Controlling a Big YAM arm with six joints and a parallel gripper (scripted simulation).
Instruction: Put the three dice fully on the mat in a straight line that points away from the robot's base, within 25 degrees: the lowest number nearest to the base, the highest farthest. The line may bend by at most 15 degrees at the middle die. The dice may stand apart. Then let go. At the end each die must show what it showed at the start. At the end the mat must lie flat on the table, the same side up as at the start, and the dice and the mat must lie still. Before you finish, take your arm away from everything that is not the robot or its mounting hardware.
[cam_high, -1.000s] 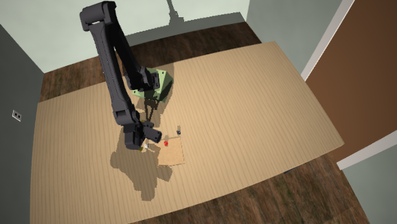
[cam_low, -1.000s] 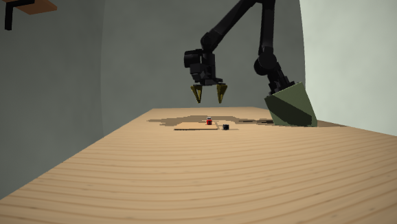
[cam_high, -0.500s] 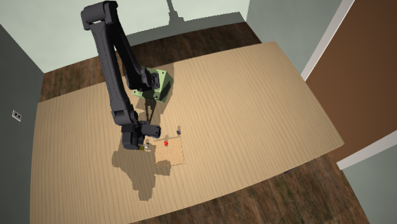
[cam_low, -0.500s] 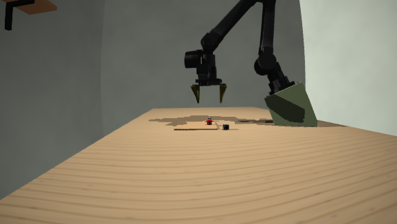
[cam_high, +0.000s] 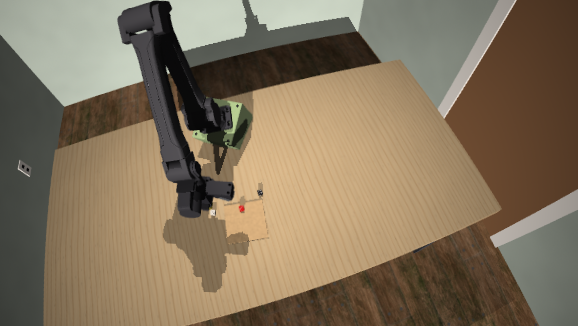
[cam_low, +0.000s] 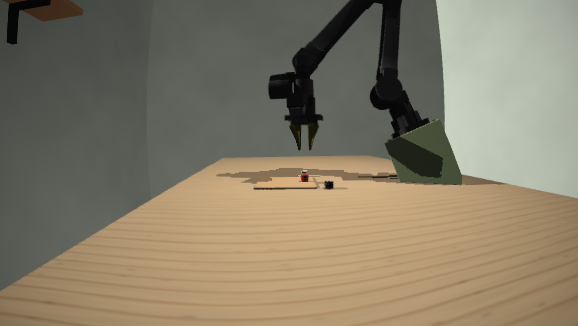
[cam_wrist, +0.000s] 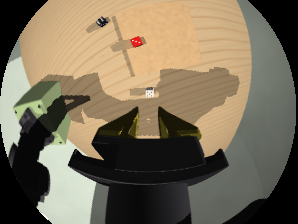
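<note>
Now: hand 80 mm above the white die. From my hand the other things lie so: tan mat (110 mm to the left, 80 mm below, 50 mm ahead); then black die (170 mm to the left, 80 mm below, 50 mm behind); then red die (100 mm to the left, 70 mm below).
</note>
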